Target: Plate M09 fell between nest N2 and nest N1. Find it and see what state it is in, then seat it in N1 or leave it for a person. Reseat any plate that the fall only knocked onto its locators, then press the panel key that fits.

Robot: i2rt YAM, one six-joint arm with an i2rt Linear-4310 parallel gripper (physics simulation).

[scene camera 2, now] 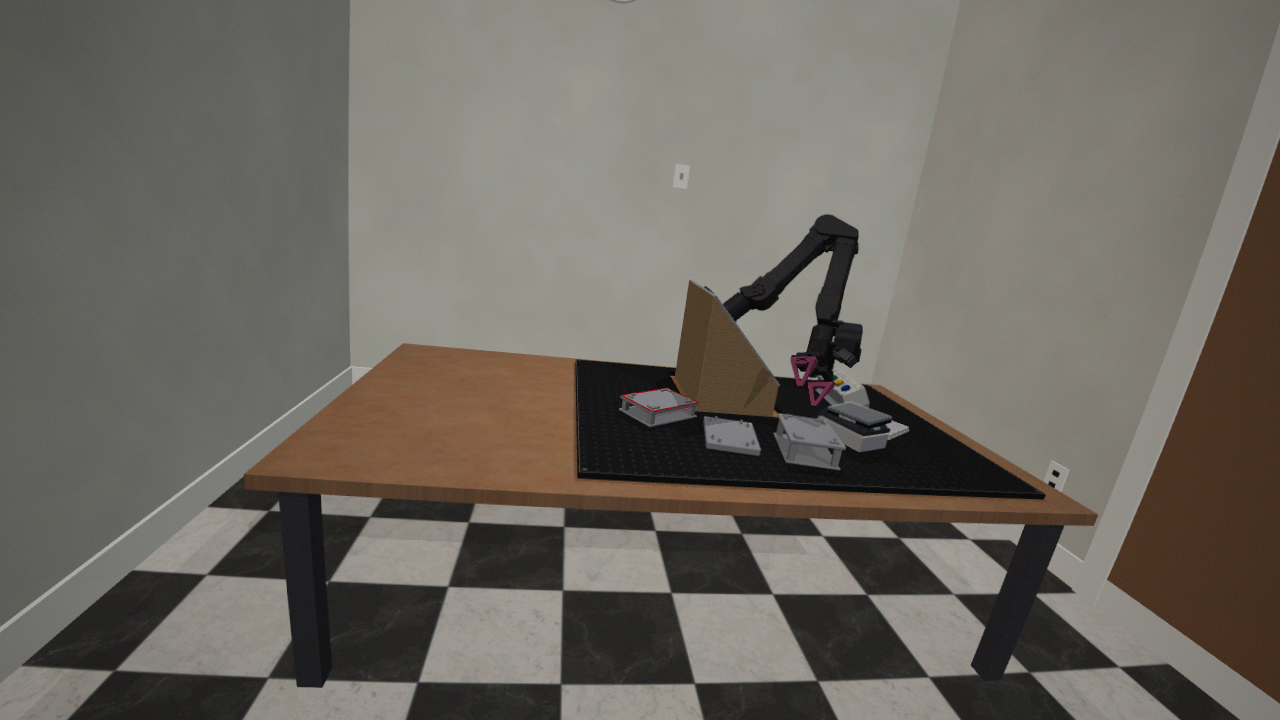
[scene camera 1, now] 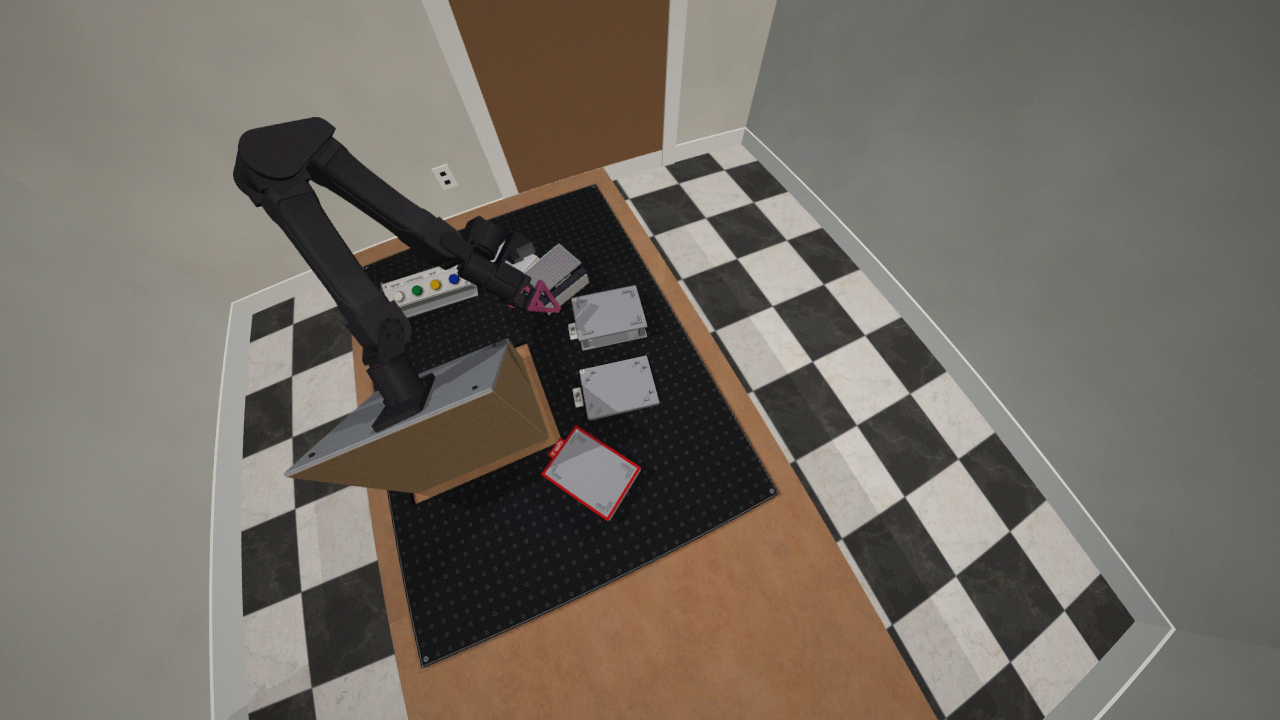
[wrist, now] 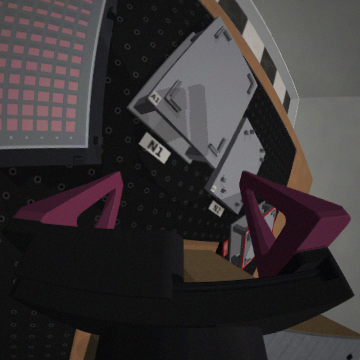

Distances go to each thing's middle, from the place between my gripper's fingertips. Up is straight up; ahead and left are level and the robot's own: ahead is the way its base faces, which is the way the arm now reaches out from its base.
Right now the dark device [scene camera 2: 859,438] is 120 mm to the left of my hand, 60 mm below it and 50 mm ahead of it. Also, from my hand: grey station N2 [scene camera 1: 628,385]: 220 mm to the right, 80 mm below, 40 mm ahead.
